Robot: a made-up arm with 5 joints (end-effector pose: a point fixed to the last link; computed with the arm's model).
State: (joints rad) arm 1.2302 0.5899 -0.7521 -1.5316 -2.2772
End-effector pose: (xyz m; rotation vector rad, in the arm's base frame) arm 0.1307 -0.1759 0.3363 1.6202 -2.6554 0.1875
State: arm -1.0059 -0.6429 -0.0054 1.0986 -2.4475
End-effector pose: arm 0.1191 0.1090 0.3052 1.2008 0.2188 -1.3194
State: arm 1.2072 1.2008 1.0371 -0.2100 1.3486
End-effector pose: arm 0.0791 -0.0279 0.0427 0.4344 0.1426 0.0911
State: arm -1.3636 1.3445 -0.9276 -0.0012 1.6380
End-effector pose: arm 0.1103 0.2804 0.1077 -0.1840 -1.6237 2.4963
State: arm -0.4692 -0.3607 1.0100 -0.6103 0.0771
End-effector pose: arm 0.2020 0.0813 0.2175 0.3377 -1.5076 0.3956
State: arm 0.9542 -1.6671 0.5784 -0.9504 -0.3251
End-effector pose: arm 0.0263 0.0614 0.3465 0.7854 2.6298 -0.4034
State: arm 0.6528 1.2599 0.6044 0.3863 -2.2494
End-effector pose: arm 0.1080 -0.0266 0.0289 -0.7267 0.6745 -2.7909
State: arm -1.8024 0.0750 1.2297 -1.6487 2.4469
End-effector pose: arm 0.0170 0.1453 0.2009 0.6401 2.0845 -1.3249
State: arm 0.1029 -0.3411 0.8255 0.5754 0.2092
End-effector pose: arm 0.1978 -0.0060 0.1732 -0.0671 -0.5066 0.0564
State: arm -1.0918 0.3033 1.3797 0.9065 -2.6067
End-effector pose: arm 0.0558 0.0104 0.1255 -1.0704 -0.3344 -1.4146
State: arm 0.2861 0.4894 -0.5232 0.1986 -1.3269
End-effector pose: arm 0.3139 -0.0662 0.2486 0.8052 -1.3289 -1.3541
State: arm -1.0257 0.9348 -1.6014 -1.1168 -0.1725
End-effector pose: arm 0.1460 0.1582 0.3509 -1.7185 2.3897 0.1230
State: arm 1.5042 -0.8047 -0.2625 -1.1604 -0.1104
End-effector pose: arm 0.0658 0.0318 0.4110 1.6333 2.0508 -0.6602
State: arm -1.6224 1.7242 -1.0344 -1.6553 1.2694
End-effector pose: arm 0.0392 0.2379 0.1321 0.5819 -2.8584 0.9007
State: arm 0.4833 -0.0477 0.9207 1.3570 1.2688
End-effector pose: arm 0.1225 -0.0237 0.1459 0.5070 0.4439 0.7095
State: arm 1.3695 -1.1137 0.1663 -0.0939 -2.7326
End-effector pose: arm 0.0746 -0.0319 0.3890 -1.8228 2.1384 0.6668
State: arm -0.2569 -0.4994 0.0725 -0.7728 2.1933
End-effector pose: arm 0.1660 0.0364 0.3880 -2.3995 -1.7383 0.5185
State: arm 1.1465 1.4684 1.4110 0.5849 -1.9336
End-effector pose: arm 0.0505 0.0404 0.1535 -1.0322 2.3245 -1.8313
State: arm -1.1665 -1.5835 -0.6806 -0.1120 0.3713
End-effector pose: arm -0.0261 -0.1797 0.3246 -1.0061 2.2412 0.7091
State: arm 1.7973 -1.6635 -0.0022 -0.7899 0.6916
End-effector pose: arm 0.1013 0.1439 0.3375 2.1892 0.8008 -0.6026
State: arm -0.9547 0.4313 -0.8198 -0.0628 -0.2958
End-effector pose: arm 0.1934 0.2030 0.3300 1.2361 -1.6274 0.3847
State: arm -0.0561 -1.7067 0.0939 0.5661 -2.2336
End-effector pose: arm 0.0049 0.0051 0.3501 2.6061 -1.1068 -0.6812
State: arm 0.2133 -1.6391 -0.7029 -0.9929 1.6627
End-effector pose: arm -0.1577 0.0555 0.2507 1.1712 0.9036 1.1581
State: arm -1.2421 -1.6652 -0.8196 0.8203 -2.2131
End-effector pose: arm -0.0033 -0.1592 0.3210 -3.0090 -0.5511 -0.0700
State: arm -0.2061 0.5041 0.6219 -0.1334 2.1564
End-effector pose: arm 0.2323 0.0445 0.1021 -0.5910 -0.4219 2.2352
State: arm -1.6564 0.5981 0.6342 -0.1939 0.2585
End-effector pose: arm 0.0368 0.1710 0.0889 0.4079 -0.4620 1.8162
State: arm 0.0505 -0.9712 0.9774 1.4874 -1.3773
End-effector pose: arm 0.1199 0.0052 0.1858 0.0538 -0.0654 -1.4757
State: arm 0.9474 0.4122 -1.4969 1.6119 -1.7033
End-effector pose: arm 0.1774 -0.1496 0.3144 0.5484 -1.2889 -2.3770
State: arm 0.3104 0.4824 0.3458 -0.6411 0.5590
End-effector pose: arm 0.2829 -0.0630 0.1677 -0.5528 -1.2706 0.1669
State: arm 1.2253 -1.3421 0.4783 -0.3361 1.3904
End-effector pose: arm 0.0735 -0.0141 0.3691 -2.6576 -0.7852 0.0302
